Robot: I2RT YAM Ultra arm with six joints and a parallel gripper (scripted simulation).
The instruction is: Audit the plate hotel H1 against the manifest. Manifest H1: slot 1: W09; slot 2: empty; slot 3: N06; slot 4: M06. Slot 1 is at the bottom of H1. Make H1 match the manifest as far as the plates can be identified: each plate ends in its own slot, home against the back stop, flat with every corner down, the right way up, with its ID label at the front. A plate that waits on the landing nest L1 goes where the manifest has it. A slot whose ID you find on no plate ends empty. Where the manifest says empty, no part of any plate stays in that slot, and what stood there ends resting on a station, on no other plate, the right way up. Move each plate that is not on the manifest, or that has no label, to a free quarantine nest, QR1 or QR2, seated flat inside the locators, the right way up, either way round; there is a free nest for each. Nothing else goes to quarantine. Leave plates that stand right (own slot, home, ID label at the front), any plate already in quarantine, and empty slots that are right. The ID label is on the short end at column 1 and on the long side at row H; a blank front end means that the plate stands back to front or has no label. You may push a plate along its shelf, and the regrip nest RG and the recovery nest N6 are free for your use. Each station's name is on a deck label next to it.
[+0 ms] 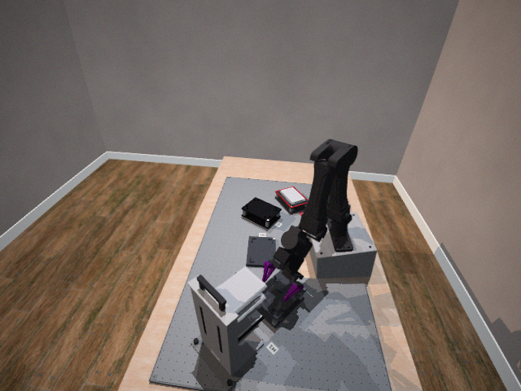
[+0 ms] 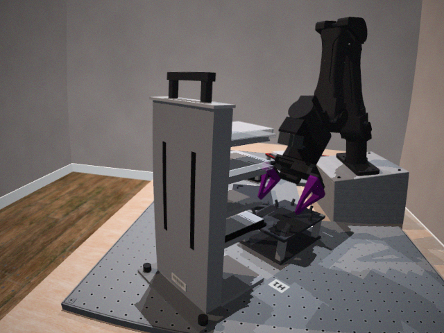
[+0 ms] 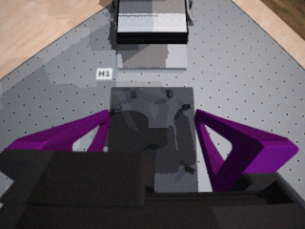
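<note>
My gripper is now 110 mm to the right of the dark plate and 110 mm short of it. The rest, counted from my hand: plate hotel H1 (170 mm to the left, 160 mm ahead, 50 mm above); black raised nest (500 mm to the right, 60 mm below, 50 mm ahead); h1 deck label (140 mm to the left, 100 mm below).
</note>
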